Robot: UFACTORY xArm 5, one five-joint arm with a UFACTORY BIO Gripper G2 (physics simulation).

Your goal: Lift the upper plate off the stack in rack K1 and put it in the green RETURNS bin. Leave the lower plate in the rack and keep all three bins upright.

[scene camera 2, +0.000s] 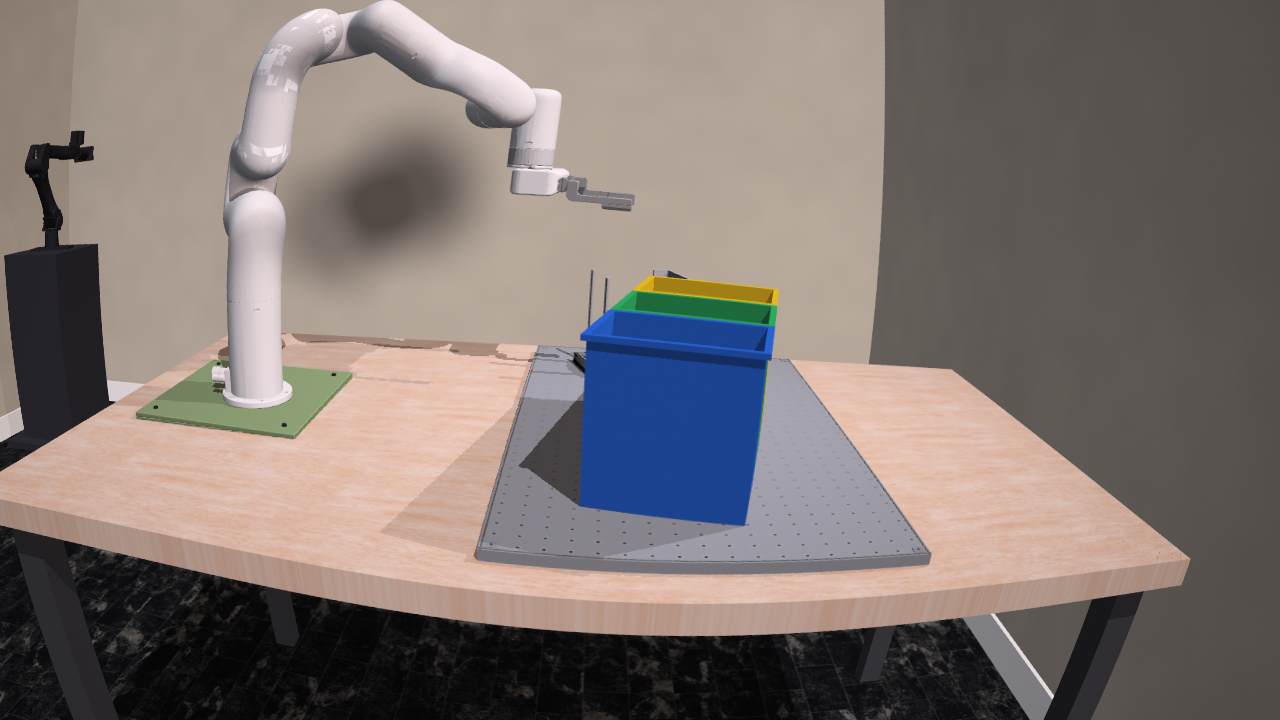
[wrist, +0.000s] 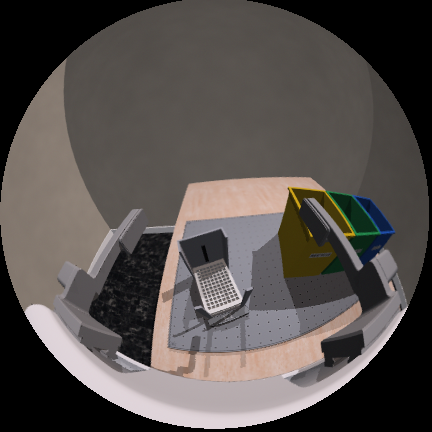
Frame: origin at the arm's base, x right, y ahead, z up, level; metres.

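Seen in the pictures: hand, its tool point: (scene camera 2: 619, 201) (wrist: 220, 227); arm's base, origin of its link: (scene camera 2: 257, 395).
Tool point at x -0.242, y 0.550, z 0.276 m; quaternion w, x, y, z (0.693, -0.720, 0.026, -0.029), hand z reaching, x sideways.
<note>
Offsets run from my tool point to a thing's top centre. "spot": to the spot under its first point. Level surfaces: height alone.
My gripper (scene camera 2: 617, 202) (wrist: 226, 226) is open and empty, high above the board and rack. Rack K1 @(dy +0.032, dx -0.021, dz -0.119 m) (wrist: 204, 246) has a dark slotted back panel and thin upright posts; in the scene view its posts @(spot: dy -0.034, dx -0.039, dz -0.163 m) (scene camera 2: 589, 297) show behind the bins. The upper plate @(dy +0.042, dx -0.023, dz -0.226 m) (wrist: 218, 286), light grey with a grid of wells, lies in the rack between panel and posts. The lower plate cannot be told apart under it. The green bin @(dy +0.084, dx +0.367, dz -0.093 m) (scene camera 2: 700, 308) (wrist: 356, 215) stands upright between the yellow bin @(dy +0.115, dx +0.238, dz -0.093 m) (scene camera 2: 713, 290) (wrist: 305, 250) and the blue bin @(dy +0.053, dx +0.496, dz -0.093 m) (scene camera 2: 671, 429) (wrist: 376, 216), both upright.
The rack and bins stand on a grey perforated board @(dz -0.273 m) (scene camera 2: 827, 501) (wrist: 272, 320) on the wooden table @(dz -0.286 m) (scene camera 2: 384, 447) (wrist: 235, 195). The bins are in a close row beside the rack. The arm's green base plate (scene camera 2: 187, 407) lies at the table's left.
</note>
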